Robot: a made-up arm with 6 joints.
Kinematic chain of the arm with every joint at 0, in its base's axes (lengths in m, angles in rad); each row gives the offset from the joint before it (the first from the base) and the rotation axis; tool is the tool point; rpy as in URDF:
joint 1: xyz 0 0 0.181 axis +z
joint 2: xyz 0 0 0 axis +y
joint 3: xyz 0.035 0 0.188 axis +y
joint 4: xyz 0.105 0 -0.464 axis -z
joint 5: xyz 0 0 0 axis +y
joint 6: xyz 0.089 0 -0.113 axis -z
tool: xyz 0 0 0 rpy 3.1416 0 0
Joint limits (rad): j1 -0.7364..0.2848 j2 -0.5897..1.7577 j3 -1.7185..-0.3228 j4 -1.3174..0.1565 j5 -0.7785..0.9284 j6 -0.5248..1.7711
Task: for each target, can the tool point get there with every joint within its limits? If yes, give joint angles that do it. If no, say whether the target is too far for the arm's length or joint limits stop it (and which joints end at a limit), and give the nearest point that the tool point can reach.
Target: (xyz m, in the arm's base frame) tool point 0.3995 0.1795 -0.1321
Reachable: yes | joints 0.1954 0.4134 -0.6949 -0.9481 -0.3358 0.5503
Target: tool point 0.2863 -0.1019 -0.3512
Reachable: yes | joints -0.4192 1.0912 -0.9418 -0.2277 -0.1397 0.4252
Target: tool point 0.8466 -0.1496 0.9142
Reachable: no: too far | nearest point 0.5565 -0.0983 0.6630 | short by 0.387 m
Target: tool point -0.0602 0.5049 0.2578
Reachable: no: joint limits stop it (at a limit: joint 1, joint 2, joint 3, joint 4) | nearest point -0.1356 0.3028 -0.0951 | short by 0.414 m
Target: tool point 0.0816 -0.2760 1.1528
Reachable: no: too far | nearest point 0.1454 -0.1524 0.8889 | short by 0.298 m
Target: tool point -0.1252 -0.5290 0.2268
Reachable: no: joint limits stop it (at a limit: joint 1, joint 2, joint 3, joint 4, joint 5) | nearest point 0.3231 -0.3229 0.2564 | short by 0.494 m
